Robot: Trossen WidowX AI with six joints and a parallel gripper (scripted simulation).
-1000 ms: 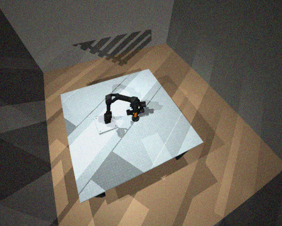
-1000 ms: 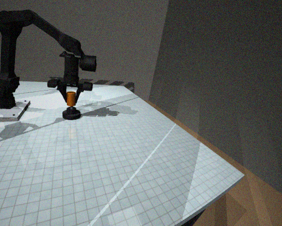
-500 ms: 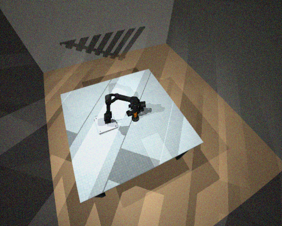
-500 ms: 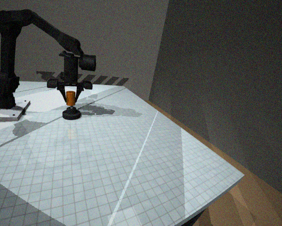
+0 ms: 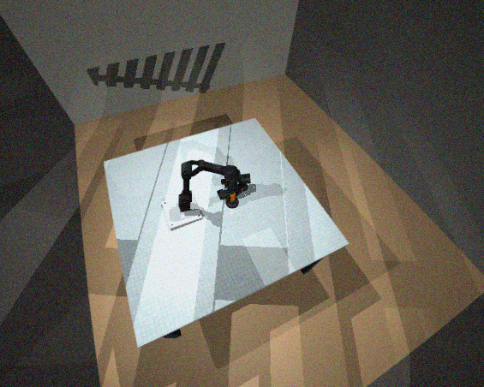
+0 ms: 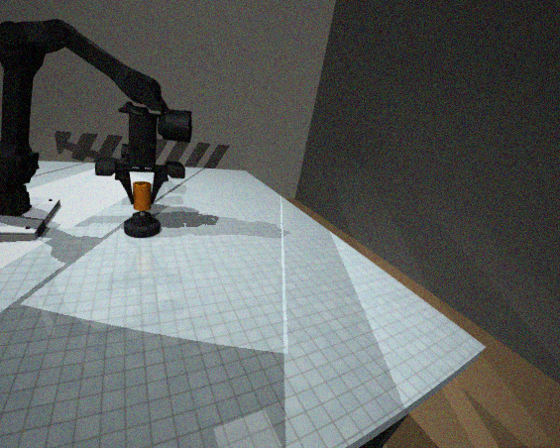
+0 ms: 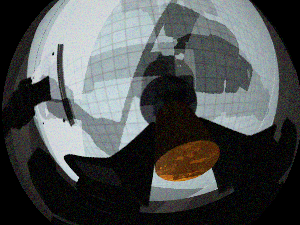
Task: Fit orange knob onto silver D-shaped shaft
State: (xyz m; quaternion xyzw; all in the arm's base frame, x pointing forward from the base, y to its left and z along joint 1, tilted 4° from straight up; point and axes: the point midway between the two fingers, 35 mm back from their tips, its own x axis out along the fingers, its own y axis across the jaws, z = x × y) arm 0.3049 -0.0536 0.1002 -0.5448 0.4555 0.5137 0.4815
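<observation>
The orange knob lies 30 mm above my gripper tip. The rest, counted from my gripper tip: dark round pedestal (40 mm below).
</observation>
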